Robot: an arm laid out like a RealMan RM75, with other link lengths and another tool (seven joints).
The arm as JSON. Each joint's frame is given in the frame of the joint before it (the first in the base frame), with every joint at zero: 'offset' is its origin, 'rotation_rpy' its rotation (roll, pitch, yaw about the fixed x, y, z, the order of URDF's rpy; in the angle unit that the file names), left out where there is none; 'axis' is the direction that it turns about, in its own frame. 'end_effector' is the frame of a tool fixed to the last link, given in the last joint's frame.
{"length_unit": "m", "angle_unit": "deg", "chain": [
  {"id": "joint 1", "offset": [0.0, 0.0, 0.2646], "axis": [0.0, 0.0, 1.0]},
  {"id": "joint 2", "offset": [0.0, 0.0, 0.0], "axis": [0.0, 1.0, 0.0]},
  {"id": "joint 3", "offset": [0.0, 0.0, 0.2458], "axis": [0.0, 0.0, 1.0]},
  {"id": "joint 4", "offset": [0.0, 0.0, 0.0], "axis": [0.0, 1.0, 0.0]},
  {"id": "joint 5", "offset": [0.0, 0.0, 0.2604], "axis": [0.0, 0.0, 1.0]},
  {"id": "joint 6", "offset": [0.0, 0.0, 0.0], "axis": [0.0, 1.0, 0.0]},
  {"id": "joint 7", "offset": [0.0, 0.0, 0.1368], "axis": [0.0, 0.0, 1.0]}
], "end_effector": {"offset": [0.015, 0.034, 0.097], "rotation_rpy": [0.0, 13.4, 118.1]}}
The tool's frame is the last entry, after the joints.
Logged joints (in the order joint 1, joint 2, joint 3, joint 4, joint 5, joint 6, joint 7), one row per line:
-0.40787, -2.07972, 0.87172, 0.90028, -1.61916, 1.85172, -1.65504
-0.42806, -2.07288, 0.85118, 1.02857, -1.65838, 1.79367, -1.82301
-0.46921, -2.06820, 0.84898, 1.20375, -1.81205, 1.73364, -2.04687
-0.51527, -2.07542, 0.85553, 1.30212, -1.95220, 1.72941, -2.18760
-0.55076, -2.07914, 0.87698, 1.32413, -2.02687, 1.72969, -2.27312
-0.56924, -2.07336, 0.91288, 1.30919, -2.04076, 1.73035, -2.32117
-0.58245, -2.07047, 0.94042, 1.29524, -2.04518, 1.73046, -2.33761
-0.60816, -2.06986, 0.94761, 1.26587, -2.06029, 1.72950, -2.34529
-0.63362, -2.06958, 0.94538, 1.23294, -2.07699, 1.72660, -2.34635
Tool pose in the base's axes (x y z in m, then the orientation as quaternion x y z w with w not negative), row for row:
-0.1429, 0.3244, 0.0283, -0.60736, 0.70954, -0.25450, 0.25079
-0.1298, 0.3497, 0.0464, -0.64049, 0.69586, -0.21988, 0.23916
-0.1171, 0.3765, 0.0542, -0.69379, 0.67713, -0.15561, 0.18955
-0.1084, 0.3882, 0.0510, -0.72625, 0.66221, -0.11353, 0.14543
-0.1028, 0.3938, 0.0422, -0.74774, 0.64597, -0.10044, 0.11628
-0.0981, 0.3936, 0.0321, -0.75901, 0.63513, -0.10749, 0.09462
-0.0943, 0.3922, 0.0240, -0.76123, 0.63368, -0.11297, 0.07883
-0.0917, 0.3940, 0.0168, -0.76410, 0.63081, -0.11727, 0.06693
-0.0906, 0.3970, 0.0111, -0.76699, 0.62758, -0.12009, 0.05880
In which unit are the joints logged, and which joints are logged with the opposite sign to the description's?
The joints are logged in radians. Opposite sign: joint 5.
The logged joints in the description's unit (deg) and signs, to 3 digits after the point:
-23.369, -119.159, 49.946, 51.582, 92.771, 106.096, -94.827
-24.526, -118.767, 48.769, 58.933, 95.018, 102.770, -104.451
-26.884, -118.499, 48.643, 68.970, 103.823, 99.330, -117.277
-29.523, -118.913, 49.018, 74.606, 111.853, 99.088, -125.340
-31.556, -119.126, 50.247, 75.867, 116.131, 99.104, -130.240
-32.615, -118.795, 52.304, 75.011, 116.927, 99.142, -132.993
-33.372, -118.629, 53.882, 74.212, 117.180, 99.148, -133.935
-34.845, -118.594, 54.294, 72.529, 118.046, 99.093, -134.375
-36.304, -118.578, 54.166, 70.642, 119.003, 98.927, -134.436

